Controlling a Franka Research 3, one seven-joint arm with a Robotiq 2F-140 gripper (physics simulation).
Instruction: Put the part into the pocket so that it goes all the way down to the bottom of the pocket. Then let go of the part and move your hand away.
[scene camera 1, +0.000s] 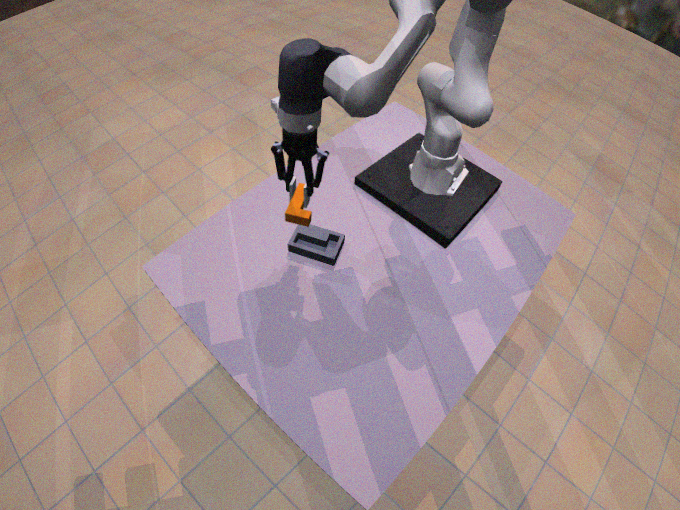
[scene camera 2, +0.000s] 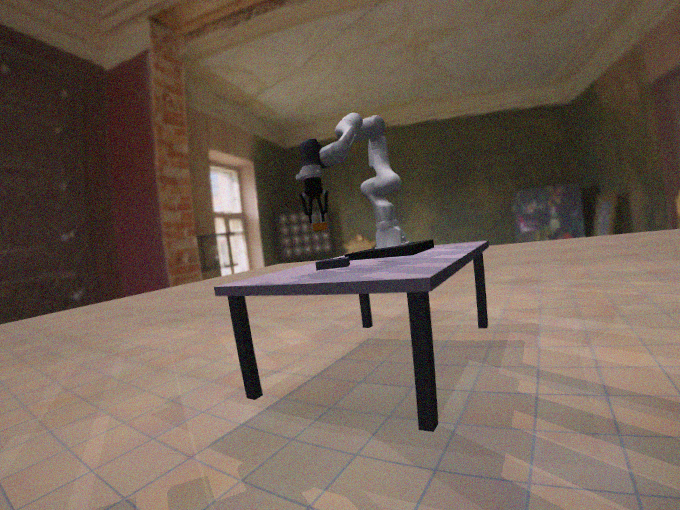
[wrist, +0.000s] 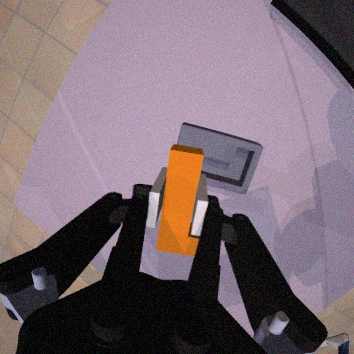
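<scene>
An orange L-shaped part (scene camera 1: 297, 211) (scene camera 2: 319, 226) (wrist: 183, 200) is held in the air, well above the table. My gripper (scene camera 1: 299, 192) (scene camera 2: 316, 219) (wrist: 181, 183) is shut on its long arm; in scene camera 1 the short leg shows at the lower end. A grey block with an L-shaped pocket (scene camera 1: 302, 250) (scene camera 2: 332, 264) (wrist: 215, 140) lies on the table, below the part. In the wrist view the part covers the block's left portion, so one end of the pocket is hidden there. The part and the block are apart.
The arm's black base plate (scene camera 1: 384, 189) (scene camera 2: 406, 250) (wrist: 325, 30) lies on the lilac table top (scene camera 1: 208, 241) (scene camera 2: 274, 281) (wrist: 150, 65), to the right of the block in scene camera 1. Shadows of the arm fall across the table.
</scene>
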